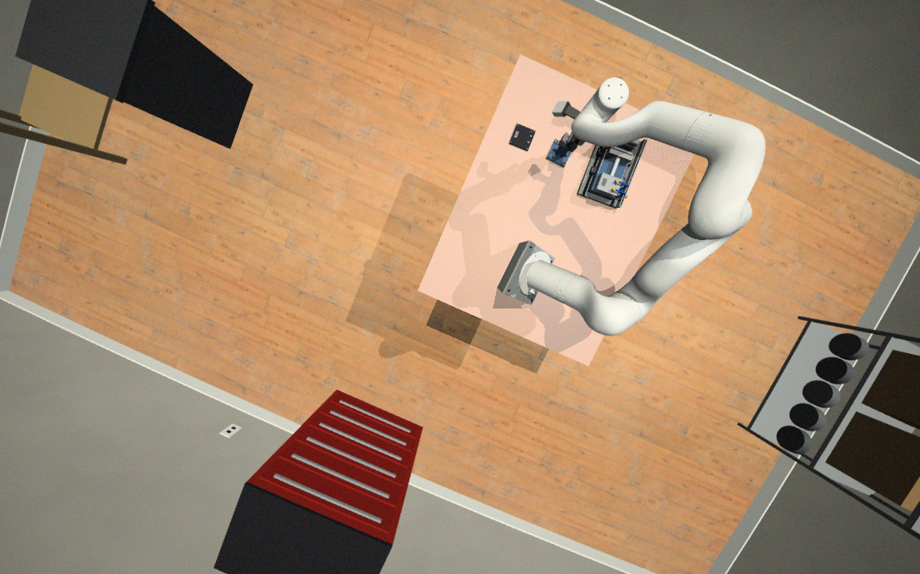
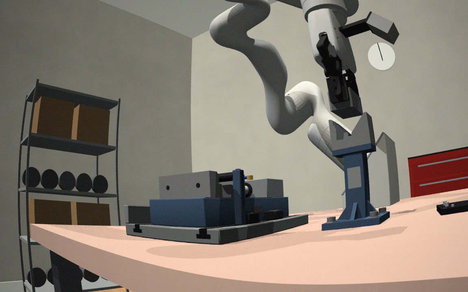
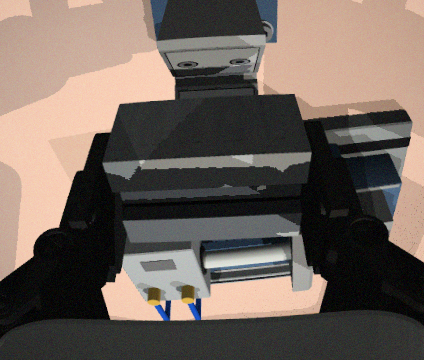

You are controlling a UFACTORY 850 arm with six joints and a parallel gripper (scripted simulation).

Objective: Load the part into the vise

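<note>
Now: the part right at my hand. Also, from my hand: cylinder rod 1 cm ahead, 22 cm to the right, 12 cm below; moving jaw 7 cm ahead, 22 cm to the right, 12 cm below; work stop rod 10 cm ahead, 17 cm to the right, 11 cm below.
</note>
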